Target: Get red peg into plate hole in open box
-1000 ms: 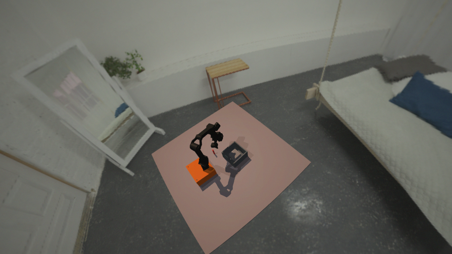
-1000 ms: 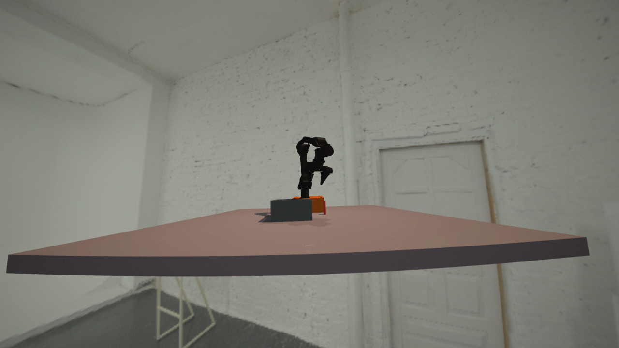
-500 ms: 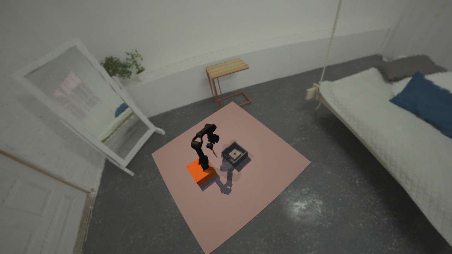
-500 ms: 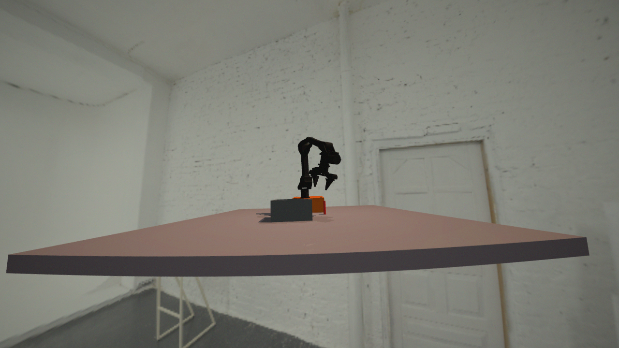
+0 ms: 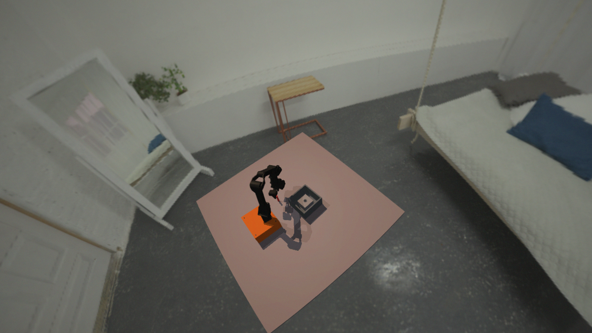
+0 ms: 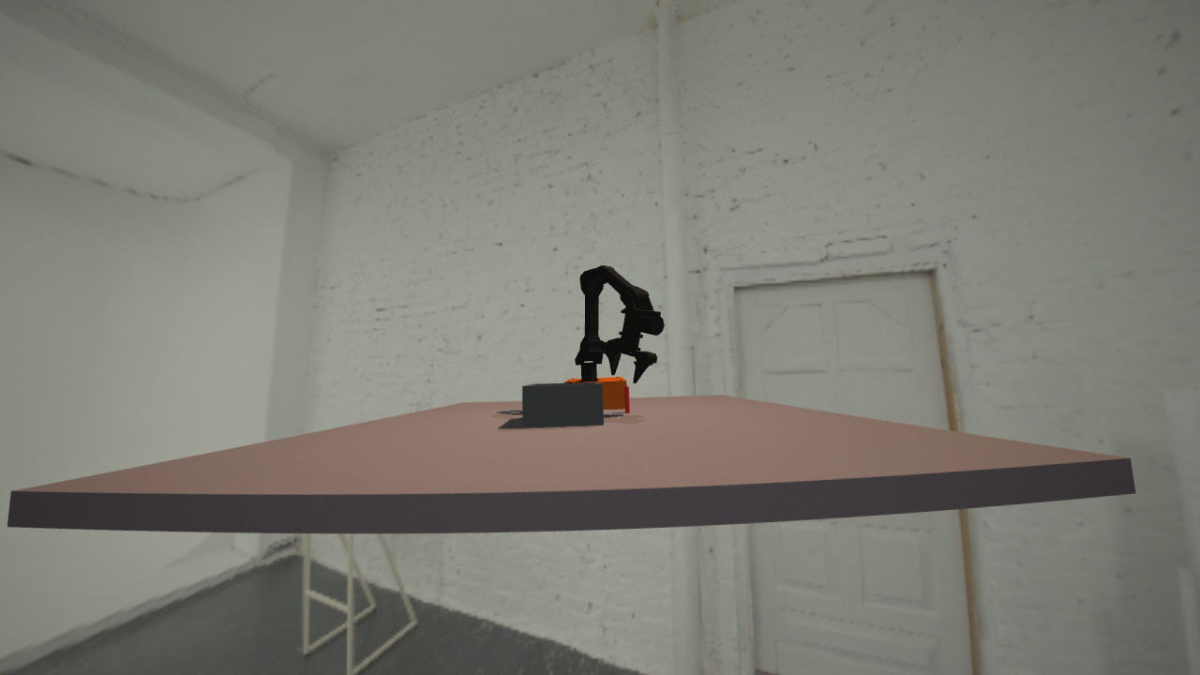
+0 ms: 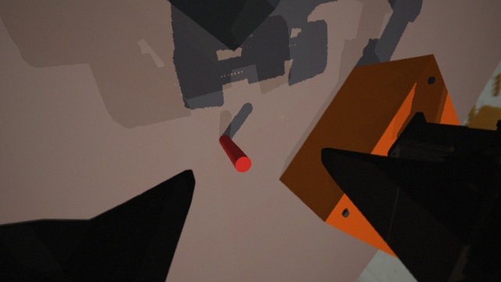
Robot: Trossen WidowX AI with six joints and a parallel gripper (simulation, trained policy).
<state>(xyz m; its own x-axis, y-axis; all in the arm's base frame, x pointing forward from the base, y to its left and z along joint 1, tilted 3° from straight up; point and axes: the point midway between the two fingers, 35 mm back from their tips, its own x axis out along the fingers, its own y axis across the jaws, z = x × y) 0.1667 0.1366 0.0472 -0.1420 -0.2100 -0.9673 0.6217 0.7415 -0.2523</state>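
The red peg lies 60 mm below my gripper tip and 10 mm to the left of it. The rest, counted from my gripper tip: grey plate: 170 mm ahead, 150 mm to the right, 60 mm below; dark grey box: 170 mm ahead, 150 mm to the right, 80 mm below.
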